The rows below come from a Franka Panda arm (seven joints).
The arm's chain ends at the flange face. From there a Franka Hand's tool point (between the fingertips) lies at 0.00 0.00 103.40 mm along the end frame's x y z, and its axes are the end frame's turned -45 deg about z.
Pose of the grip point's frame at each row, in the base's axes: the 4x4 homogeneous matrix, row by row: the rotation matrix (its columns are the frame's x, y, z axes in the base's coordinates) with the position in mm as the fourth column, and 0 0 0 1 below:
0.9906 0.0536 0.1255 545.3; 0.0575 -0.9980 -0.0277 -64.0; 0.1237 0.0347 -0.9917 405.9; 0 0 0 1
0.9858 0.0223 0.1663 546.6; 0.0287 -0.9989 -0.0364 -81.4; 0.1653 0.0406 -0.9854 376.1; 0 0 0 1
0.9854 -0.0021 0.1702 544.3; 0.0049 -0.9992 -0.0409 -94.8; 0.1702 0.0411 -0.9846 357.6; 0 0 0 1
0.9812 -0.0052 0.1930 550.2; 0.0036 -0.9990 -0.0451 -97.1; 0.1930 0.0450 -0.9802 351.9; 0 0 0 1
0.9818 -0.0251 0.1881 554.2; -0.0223 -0.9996 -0.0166 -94.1; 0.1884 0.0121 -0.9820 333.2; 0 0 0 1
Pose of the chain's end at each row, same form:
0.7384 -0.6626 0.1255 532.3; -0.6650 -0.7464 -0.0277 -61.1; 0.1120 -0.0629 -0.9917 508.4; 0 0 0 1
0.7128 -0.6813 0.1663 529.4; -0.6860 -0.7266 -0.0364 -77.6; 0.1456 -0.0882 -0.9854 478.0; 0 0 0 1
0.6953 -0.6983 0.1702 526.7; -0.7031 -0.7100 -0.0409 -90.6; 0.1494 -0.0913 -0.9846 459.4; 0 0 0 1
0.6901 -0.6975 0.1930 530.2; -0.7039 -0.7089 -0.0451 -92.4; 0.1683 -0.1047 -0.9802 453.3; 0 0 0 1
0.6765 -0.7120 0.1881 534.8; -0.7226 -0.6911 -0.0166 -92.4; 0.1418 -0.1247 -0.9820 434.7; 0 0 0 1

